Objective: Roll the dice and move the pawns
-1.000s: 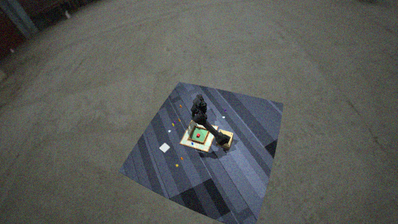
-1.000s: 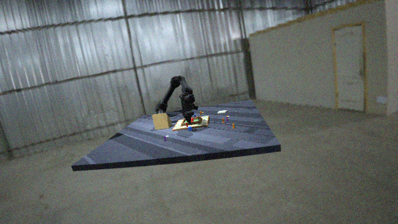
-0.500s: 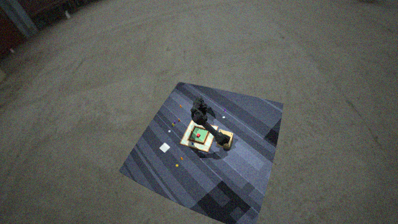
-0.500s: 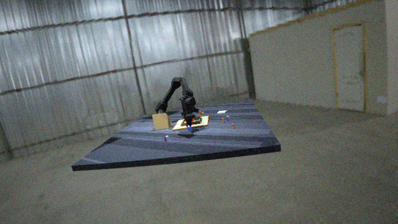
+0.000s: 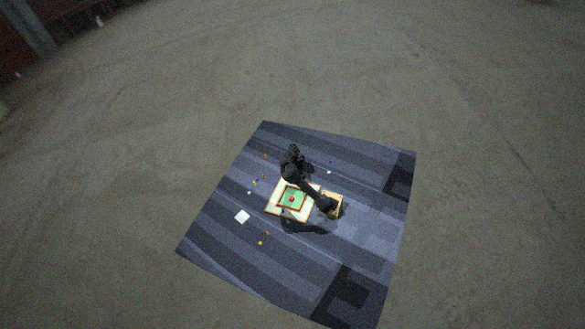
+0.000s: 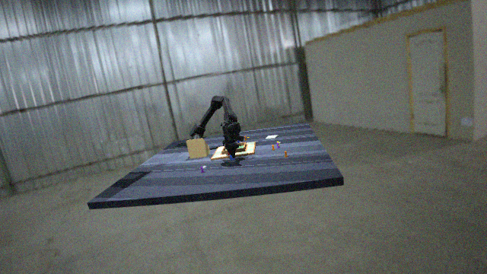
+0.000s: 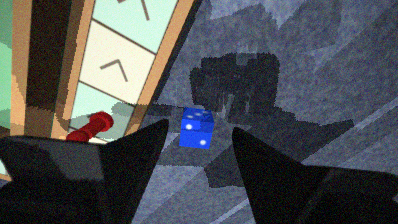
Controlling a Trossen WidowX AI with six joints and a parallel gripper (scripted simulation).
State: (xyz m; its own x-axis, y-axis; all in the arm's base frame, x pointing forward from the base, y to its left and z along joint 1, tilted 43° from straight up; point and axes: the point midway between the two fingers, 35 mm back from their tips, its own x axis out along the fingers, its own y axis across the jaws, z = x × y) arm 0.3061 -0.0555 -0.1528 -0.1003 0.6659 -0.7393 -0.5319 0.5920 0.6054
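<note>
My gripper tip is now 50 mm past the red pawn, 70 mm to the right of it and 10 mm below it. Round my gripper tip: green tray: 50 mm behind, 190 mm to the left, 10 mm below; then white tile: 170 mm ahead, 460 mm to the left, 10 mm below.
</note>
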